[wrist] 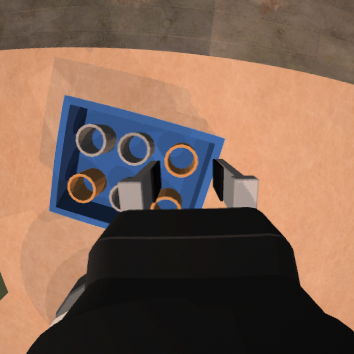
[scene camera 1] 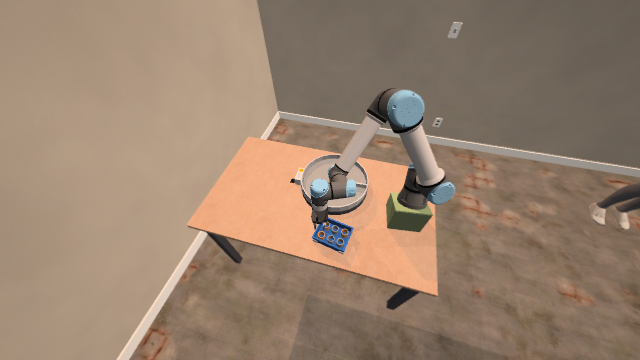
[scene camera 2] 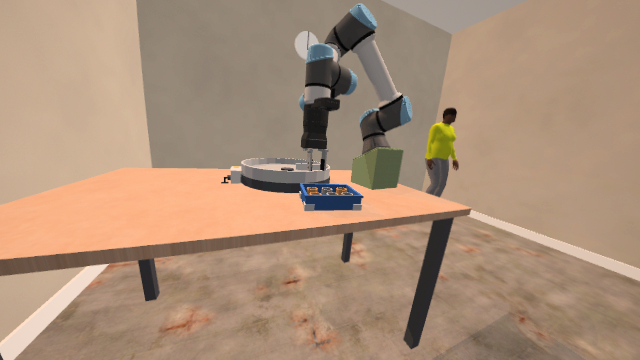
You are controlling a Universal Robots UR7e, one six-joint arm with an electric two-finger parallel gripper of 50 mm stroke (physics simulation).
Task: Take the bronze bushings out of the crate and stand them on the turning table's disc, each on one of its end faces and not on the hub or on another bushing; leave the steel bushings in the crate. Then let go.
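Places are measured from the arm's base along level axes (x back, y right, z up), in millimetres.
Pixels of known places: gripper, fingertip midpoint: point(wrist: 186, 172) point(scene camera 1: 319, 228) point(scene camera 2: 316, 170); arm's base, link origin: point(scene camera 1: 411, 201) point(scene camera 2: 376, 154).
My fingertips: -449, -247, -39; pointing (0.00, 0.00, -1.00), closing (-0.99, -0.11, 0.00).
For each thing: its top centre in the pictures, then the offset to it from my fingertips, as dx, dy, dz. "pt": a spot on its surface instead.
- blue crate, top centre: point(wrist: 127, 177) point(scene camera 2: 329, 189) point(scene camera 1: 333, 232) +66, +26, -70
- third bronze bushing, top centre: point(wrist: 80, 188) +128, +47, -77
- turning table's disc, top centre: point(scene camera 2: 287, 168) point(scene camera 1: 334, 180) +5, +368, -59
- raised grey rim, surface spot: point(scene camera 2: 265, 174) pt -123, +201, -54
- divider, surface spot: point(scene camera 1: 359, 184) pt +163, +359, -39
- small white box, surface spot: point(scene camera 2: 235, 175) pt -231, +327, -84
The blue crate point(scene camera 1: 327, 246) point(scene camera 2: 330, 203) point(wrist: 142, 116) holds three bronze and three steel bushings, all upright. In the wrist view, one bronze bushing point(wrist: 167, 161) is at the right, another bronze bushing point(wrist: 169, 194) is partly hidden below it, and the third bronze bushing point(wrist: 97, 179) is at the left. Two steel bushings point(wrist: 109, 136) point(wrist: 148, 142) stand along the top; the third is mostly hidden by a finger. My gripper point(scene camera 1: 320, 225) point(scene camera 2: 316, 169) point(wrist: 186, 172) is open and empty, above the crate's edge. The turning table's disc point(scene camera 1: 319, 171) is partly hidden by the arm; its hub point(scene camera 2: 287, 169) shows.
A raised grey rim point(scene camera 1: 303, 193) point(scene camera 2: 265, 174) surrounds the disc behind the crate, with a divider point(scene camera 1: 359, 184) at its right. A small white box point(scene camera 1: 300, 174) point(scene camera 2: 235, 175) adjoins its left side. The green arm base point(scene camera 1: 407, 216) point(scene camera 2: 385, 170) stands at the right. The table's front edge lies close before the crate.
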